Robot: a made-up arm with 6 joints. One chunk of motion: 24 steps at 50 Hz.
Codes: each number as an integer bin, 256 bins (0 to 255) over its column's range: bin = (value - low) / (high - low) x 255, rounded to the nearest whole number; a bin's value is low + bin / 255 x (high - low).
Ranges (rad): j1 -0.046..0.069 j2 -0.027..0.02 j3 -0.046..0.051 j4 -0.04..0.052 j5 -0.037..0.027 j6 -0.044..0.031
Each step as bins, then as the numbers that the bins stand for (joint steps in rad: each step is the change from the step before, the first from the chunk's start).
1 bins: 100 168 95 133 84 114
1 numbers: -0.00090 0.00396 -0.00986 0.00798 -0.01592 -0.01047
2 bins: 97 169 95 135 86 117
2 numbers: -0.00225 0.00415 -0.00986 0.00871 -0.01542 -0.00959
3 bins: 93 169 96 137 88 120
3 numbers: -0.00406 0.00415 -0.00948 0.00943 -0.01491 -0.00871
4 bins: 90 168 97 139 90 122
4 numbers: -0.00541 0.00396 -0.00910 0.01015 -0.01441 -0.00812
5 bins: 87 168 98 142 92 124
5 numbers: -0.00676 0.00396 -0.00872 0.01123 -0.01391 -0.00753
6 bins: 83 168 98 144 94 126
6 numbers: -0.00857 0.00396 -0.00872 0.01195 -0.01341 -0.00694
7 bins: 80 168 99 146 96 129
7 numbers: -0.00992 0.00396 -0.00834 0.01267 -0.01291 -0.00606
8 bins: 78 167 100 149 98 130
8 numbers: -0.01082 0.00378 -0.00796 0.01376 -0.01240 -0.00576
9 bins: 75 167 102 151 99 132
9 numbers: -0.01218 0.00378 -0.00720 0.01448 -0.01215 -0.00518
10 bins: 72 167 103 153 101 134
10 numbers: -0.01353 0.00378 -0.00682 0.01520 -0.01165 -0.00459
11 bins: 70 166 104 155 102 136
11 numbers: -0.01443 0.00360 -0.00644 0.01592 -0.01140 -0.00400
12 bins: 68 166 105 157 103 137
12 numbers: -0.01533 0.00360 -0.00606 0.01664 -0.01115 -0.00371
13 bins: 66 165 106 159 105 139
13 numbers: -0.01624 0.00341 -0.00568 0.01736 -0.01065 -0.00312
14 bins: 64 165 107 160 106 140
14 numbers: -0.01714 0.00341 -0.00530 0.01773 -0.01040 -0.00282
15 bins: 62 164 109 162 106 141
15 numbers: -0.01804 0.00323 -0.00454 0.01845 -0.01040 -0.00253
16 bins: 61 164 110 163 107 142
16 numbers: -0.01849 0.00323 -0.00416 0.01881 -0.01015 -0.00224
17 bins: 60 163 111 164 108 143
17 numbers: -0.01894 0.00304 -0.00378 0.01917 -0.00989 -0.00194
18 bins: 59 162 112 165 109 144
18 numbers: -0.01939 0.00286 -0.00340 0.01953 -0.00964 -0.00165
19 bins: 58 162 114 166 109 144
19 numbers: -0.01984 0.00286 -0.00264 0.01989 -0.00964 -0.00165
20 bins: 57 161 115 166 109 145
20 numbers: -0.02029 0.00267 -0.00225 0.01989 -0.00964 -0.00135
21 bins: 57 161 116 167 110 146
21 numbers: -0.02029 0.00267 -0.00187 0.02025 -0.00939 -0.00106
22 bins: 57 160 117 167 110 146
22 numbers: -0.02029 0.00249 -0.00149 0.02025 -0.00939 -0.00106
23 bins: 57 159 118 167 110 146
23 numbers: -0.02029 0.00231 -0.00111 0.02025 -0.00939 -0.00106
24 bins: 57 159 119 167 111 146
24 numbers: -0.02029 0.00231 -0.00073 0.02025 -0.00914 -0.00106
